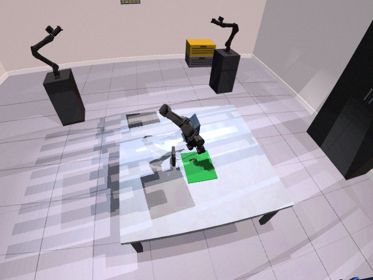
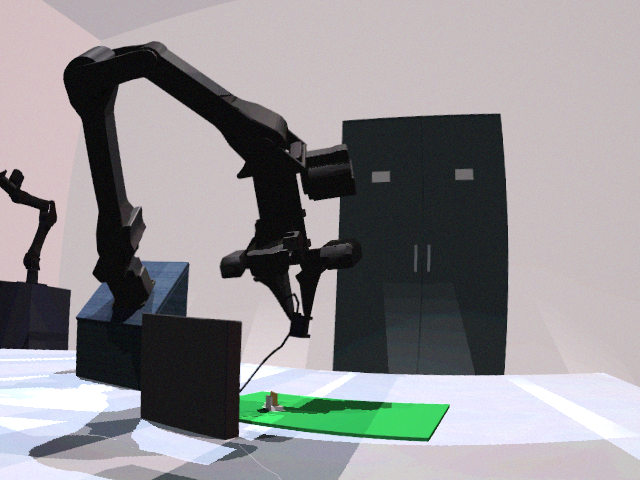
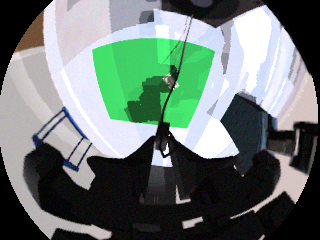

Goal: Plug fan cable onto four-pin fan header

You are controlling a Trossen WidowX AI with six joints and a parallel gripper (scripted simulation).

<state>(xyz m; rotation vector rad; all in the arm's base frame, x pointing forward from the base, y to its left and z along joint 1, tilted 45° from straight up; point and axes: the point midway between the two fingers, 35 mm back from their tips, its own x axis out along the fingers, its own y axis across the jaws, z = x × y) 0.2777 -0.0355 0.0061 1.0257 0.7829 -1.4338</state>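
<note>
Right now the black plug is 1 cm to the left of my gripper tip and 1 cm below it. The rest, counted from my gripper tip: black fan block: 7 cm behind, 20 cm to the right, 7 cm below; then green board: 5 cm ahead, 3 cm to the right, 14 cm below.
</note>
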